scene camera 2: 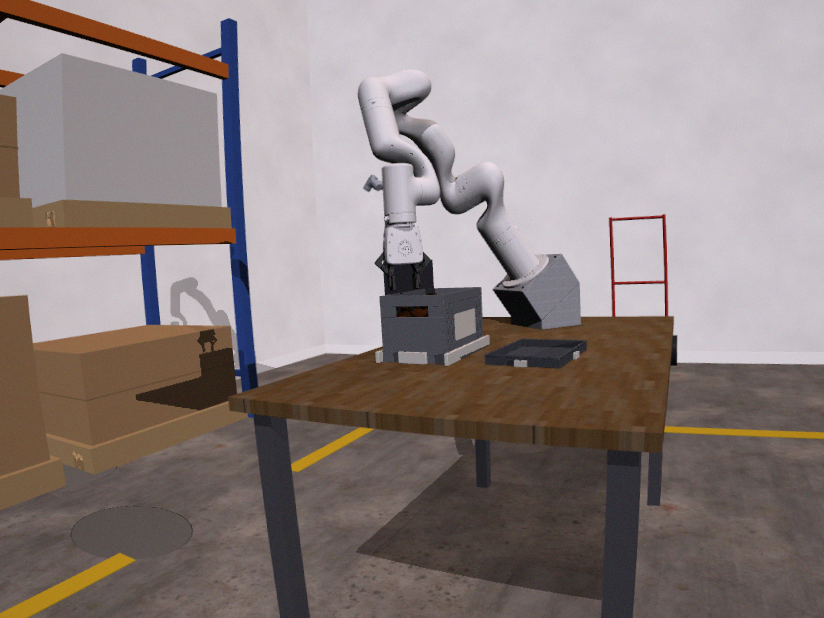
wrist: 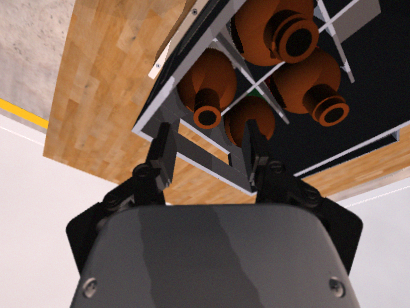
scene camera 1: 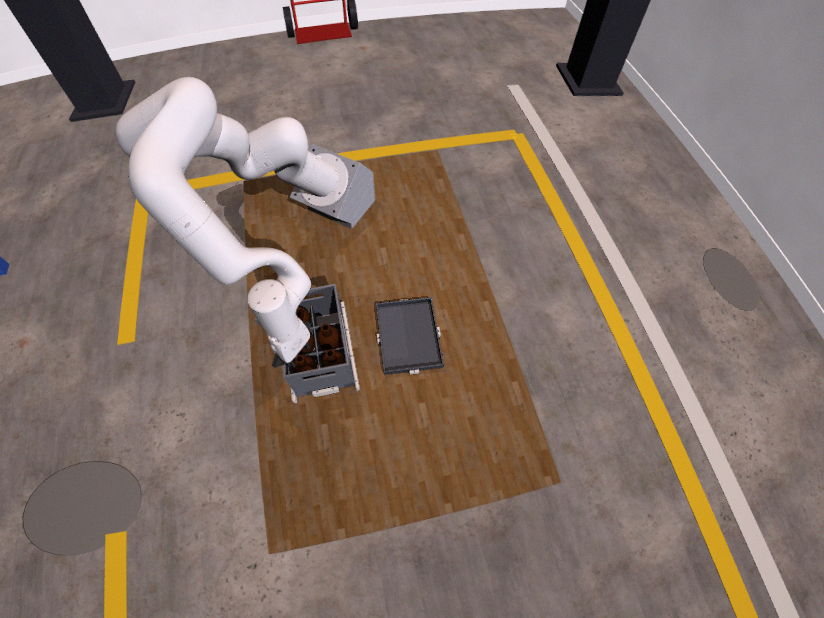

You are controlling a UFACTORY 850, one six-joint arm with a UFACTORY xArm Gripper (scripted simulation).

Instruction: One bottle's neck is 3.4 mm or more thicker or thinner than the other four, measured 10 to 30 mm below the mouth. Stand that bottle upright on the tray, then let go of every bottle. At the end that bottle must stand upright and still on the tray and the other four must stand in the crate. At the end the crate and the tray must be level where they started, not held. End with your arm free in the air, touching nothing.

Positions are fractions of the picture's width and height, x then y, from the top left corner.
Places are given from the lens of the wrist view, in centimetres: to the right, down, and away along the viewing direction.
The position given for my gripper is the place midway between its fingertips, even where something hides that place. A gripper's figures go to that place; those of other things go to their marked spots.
my gripper (wrist: 0.51,0.44): 0, -2, 14
bottle (wrist: 0.52,0.25): 1, -8, 16
crate (wrist: 0.90,0.13): 22, -15, 20
The marked spots on the bottle and the crate are 22 cm apart.
